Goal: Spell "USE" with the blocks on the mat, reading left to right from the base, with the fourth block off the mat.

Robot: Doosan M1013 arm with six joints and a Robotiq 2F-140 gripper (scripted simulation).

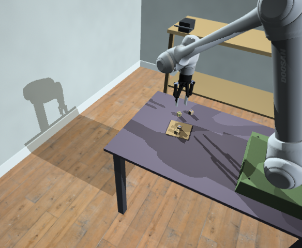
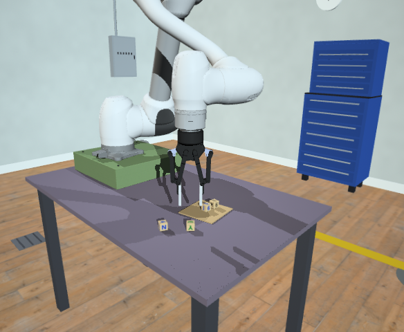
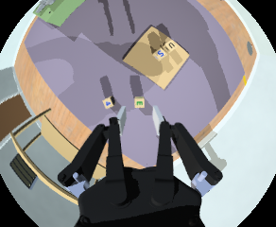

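My gripper is now 70 mm past the block, 50 mm to the left of it and 110 mm above it.
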